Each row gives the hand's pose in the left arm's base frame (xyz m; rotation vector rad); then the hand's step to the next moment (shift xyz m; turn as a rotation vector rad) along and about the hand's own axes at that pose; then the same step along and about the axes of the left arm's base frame.
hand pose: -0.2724 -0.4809 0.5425 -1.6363 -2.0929 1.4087
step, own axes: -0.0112 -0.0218 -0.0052 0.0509 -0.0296 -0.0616
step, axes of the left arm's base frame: -0.0074 -0.0056 0.0233 -0.0039 0.0779 0.0344
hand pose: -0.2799 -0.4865 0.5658 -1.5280 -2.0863 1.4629
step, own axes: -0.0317 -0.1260 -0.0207 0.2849 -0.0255 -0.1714
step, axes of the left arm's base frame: -0.0524 -0.0122 0.1201 -0.0407 0.3310 -0.0032
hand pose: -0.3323 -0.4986 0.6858 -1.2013 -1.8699 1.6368
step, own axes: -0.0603 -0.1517 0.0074 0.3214 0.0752 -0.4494
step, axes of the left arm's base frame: -0.0244 -0.0456 0.1550 0.1822 0.5257 -0.0369
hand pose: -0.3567 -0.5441 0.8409 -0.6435 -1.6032 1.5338
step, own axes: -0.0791 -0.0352 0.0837 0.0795 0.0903 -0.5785
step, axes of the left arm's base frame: -0.0199 -0.1164 0.0237 0.4174 0.4038 -0.1091
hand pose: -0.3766 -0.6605 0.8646 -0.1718 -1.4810 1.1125
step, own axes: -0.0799 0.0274 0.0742 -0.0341 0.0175 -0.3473
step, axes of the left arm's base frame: -0.0531 -0.0777 -0.0616 0.2906 0.1683 -0.0964
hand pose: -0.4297 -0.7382 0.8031 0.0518 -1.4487 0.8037
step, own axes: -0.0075 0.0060 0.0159 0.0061 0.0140 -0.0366
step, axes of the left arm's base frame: -0.0160 -0.0068 -0.0065 0.0236 0.0312 -0.0068
